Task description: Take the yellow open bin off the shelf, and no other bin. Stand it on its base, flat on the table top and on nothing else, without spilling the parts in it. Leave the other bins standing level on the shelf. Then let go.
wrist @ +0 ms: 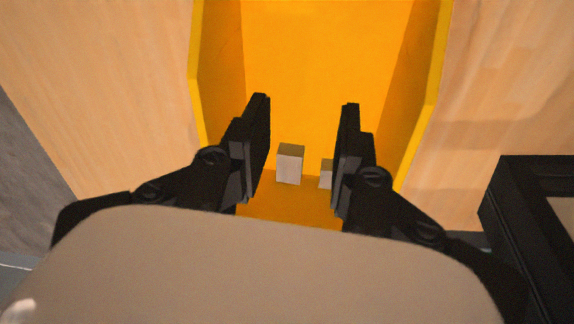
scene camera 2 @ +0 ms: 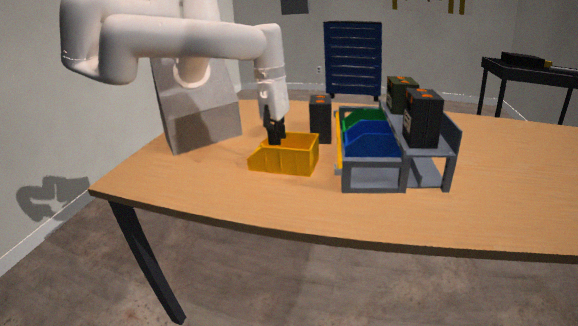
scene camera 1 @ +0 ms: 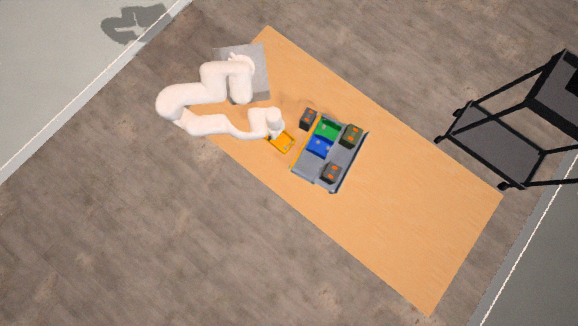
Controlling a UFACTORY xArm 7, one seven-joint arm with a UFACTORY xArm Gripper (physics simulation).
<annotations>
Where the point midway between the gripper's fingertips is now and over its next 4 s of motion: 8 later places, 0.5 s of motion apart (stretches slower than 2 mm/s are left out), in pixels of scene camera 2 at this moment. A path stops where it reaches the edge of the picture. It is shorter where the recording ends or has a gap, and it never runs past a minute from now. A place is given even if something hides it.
The gripper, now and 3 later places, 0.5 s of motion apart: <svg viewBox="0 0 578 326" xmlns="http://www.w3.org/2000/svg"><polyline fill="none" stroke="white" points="277,141 276,130 274,113 271,86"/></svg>
</annotations>
